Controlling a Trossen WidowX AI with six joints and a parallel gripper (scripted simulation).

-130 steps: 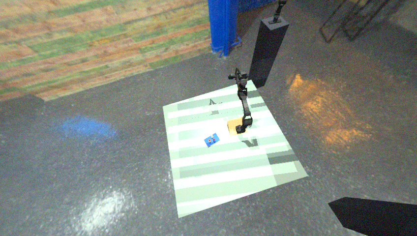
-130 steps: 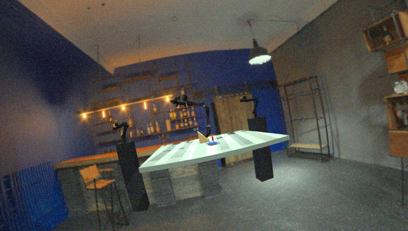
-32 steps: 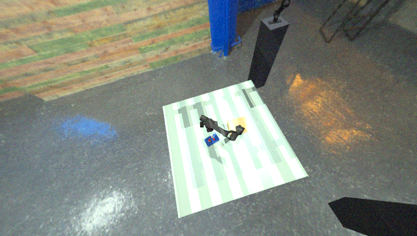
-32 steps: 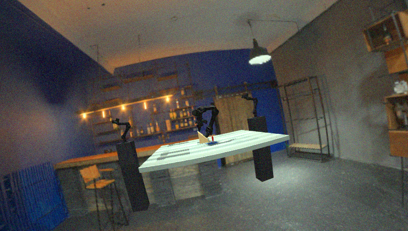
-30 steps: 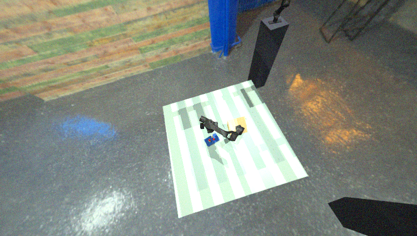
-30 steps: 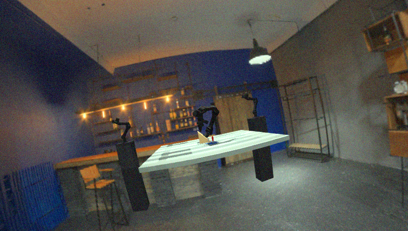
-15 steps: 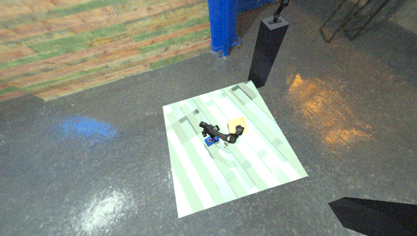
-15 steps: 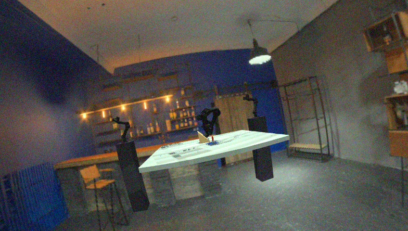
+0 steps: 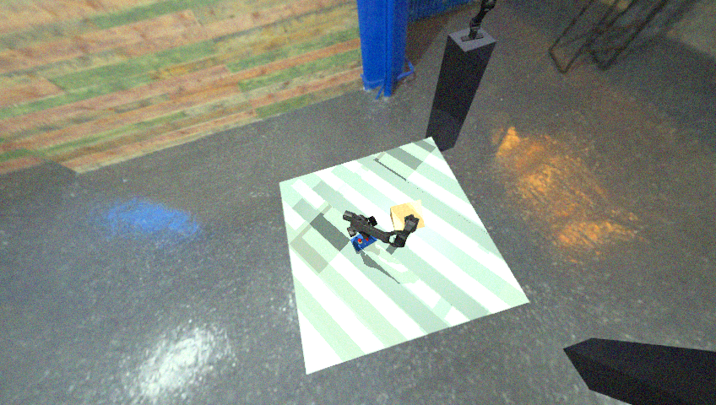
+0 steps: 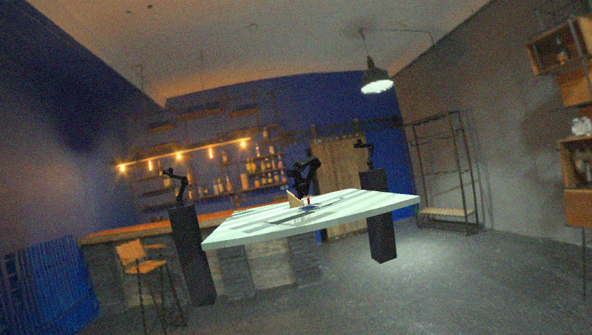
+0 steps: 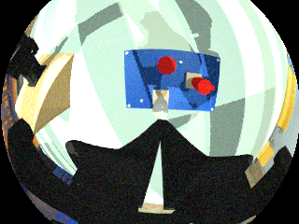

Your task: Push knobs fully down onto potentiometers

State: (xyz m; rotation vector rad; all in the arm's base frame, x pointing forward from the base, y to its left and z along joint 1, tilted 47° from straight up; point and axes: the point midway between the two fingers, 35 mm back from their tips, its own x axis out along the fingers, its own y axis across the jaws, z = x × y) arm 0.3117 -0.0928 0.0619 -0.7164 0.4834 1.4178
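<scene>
My gripper tip is now 40 mm short of the potentiometer, 40 mm to the right of it and 60 mm above it.
</scene>
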